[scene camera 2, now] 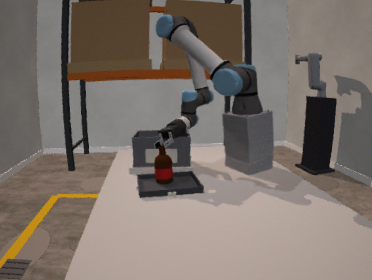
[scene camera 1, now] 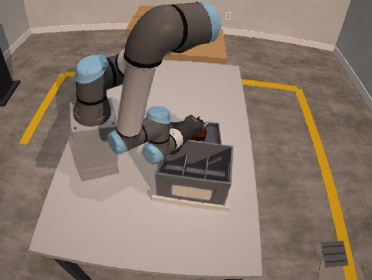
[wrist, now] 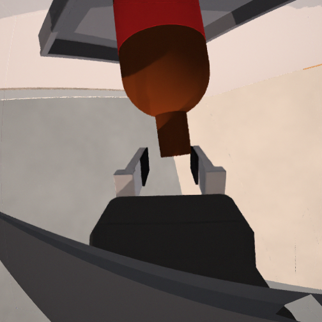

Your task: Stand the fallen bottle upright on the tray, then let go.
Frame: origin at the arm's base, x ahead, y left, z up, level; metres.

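Where they show: gripper, fingertip midpoint: [scene camera 2: 159, 145] [scene camera 1: 202, 120]; arm's base, origin of the base link: [scene camera 2: 247, 112] [scene camera 1: 92, 113].
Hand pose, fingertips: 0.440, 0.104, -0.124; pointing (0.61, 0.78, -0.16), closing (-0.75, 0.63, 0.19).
Each offset is from my fingertips to the centre of the thing, as dx, dy, dz. "spot": to the spot under its first point.
The brown bottle @[-0.014, +0.005, -0.079] [scene camera 2: 163, 167] [wrist: 167, 70] with a red label stands upright on the dark tray @[-0.028, +0.041, -0.152] [scene camera 2: 172, 191] [wrist: 82, 49] in the scene camera 2 view. In the scene camera 1 view, part of the bottle [scene camera 1: 200, 132] shows beside the arm, with the tray @[spot: +0.092, +0.080, -0.141] [scene camera 1: 218, 131] around it. My gripper [scene camera 2: 162, 142] [wrist: 169, 158] is open at the top of the bottle. In the wrist view the fingers stand apart with gaps on both sides of the neck's end and do not touch it. In the scene camera 1 view the fingertips are small beside the bottle.
A grey divided crate @[-0.035, -0.221, -0.077] [scene camera 1: 194, 186] [scene camera 2: 136, 155] stands right beside the tray, under the arm's wrist. A pale strip @[spot: -0.049, -0.322, -0.136] [scene camera 1: 190, 202] lies along the crate's base. The robot's grey pedestal [scene camera 1: 95, 155] [scene camera 2: 248, 142] stands on the table. A tall rack [scene camera 2: 65, 90] stands behind.
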